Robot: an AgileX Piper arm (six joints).
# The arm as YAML. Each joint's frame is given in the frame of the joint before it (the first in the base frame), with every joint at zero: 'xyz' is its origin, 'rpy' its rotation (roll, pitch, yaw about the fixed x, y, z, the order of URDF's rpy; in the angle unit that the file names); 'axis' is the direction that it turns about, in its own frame. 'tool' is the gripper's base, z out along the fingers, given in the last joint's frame.
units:
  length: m
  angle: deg
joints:
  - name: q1
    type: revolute
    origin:
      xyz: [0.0, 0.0, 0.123]
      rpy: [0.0, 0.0, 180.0]
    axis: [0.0, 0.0, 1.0]
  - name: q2
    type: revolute
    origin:
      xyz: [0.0, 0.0, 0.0]
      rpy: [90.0, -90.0, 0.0]
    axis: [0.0, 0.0, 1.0]
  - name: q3
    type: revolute
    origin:
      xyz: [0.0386, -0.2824, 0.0]
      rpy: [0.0, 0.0, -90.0]
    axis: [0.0, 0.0, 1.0]
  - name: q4
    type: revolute
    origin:
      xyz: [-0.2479, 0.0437, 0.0]
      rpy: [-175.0, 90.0, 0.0]
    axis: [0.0, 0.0, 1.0]
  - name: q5
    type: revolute
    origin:
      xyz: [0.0, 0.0, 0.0]
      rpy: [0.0, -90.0, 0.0]
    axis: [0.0, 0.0, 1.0]
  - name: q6
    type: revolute
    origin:
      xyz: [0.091, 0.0, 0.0]
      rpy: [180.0, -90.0, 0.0]
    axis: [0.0, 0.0, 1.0]
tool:
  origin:
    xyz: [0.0, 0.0, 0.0]
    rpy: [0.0, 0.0, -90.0]
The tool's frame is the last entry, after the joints.
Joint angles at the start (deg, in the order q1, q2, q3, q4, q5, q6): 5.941 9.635 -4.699 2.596 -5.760 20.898
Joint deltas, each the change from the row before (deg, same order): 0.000 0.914 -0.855 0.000 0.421 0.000; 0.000 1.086 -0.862 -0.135 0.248 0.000; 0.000 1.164 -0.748 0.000 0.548 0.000; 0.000 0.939 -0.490 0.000 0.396 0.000; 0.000 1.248 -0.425 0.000 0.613 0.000; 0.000 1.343 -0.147 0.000 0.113 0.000; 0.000 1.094 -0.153 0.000 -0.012 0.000; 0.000 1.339 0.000 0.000 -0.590 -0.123; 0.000 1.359 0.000 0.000 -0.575 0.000; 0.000 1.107 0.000 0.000 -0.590 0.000; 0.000 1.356 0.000 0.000 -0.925 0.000; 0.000 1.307 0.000 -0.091 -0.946 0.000; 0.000 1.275 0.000 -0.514 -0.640 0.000; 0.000 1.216 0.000 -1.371 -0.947 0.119; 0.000 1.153 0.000 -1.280 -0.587 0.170
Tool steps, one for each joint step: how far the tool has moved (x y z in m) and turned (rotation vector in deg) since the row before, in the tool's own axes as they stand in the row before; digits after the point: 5 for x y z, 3 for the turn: -0.00287 0.00129 0.00182 0.174 0.447 0.000; -0.00291 0.00132 0.00220 0.166 0.442 -0.135; -0.00172 0.00079 0.00241 0.360 0.894 -0.002; -0.00083 0.00040 0.00197 0.319 0.782 -0.001; 0.00028 -0.00006 0.00264 0.545 1.328 -0.002; 0.00118 -0.00049 0.00289 0.514 1.204 -0.003; 0.00062 -0.00026 0.00237 0.369 0.853 -0.002; 0.00095 -0.00045 0.00293 0.320 0.678 -0.127; 0.00103 -0.00047 0.00297 0.332 0.711 -0.004; 0.00068 -0.00032 0.00242 0.227 0.466 -0.004; 0.00056 -0.00030 0.00297 0.207 0.381 -0.006; 0.00051 -0.00025 0.00287 0.169 0.321 -0.097; 0.00099 -0.00034 0.00279 0.207 0.600 -0.516; 0.00056 0.00008 0.00267 -0.064 0.312 -1.242; 0.00105 -0.00007 0.00252 0.014 0.601 -1.094
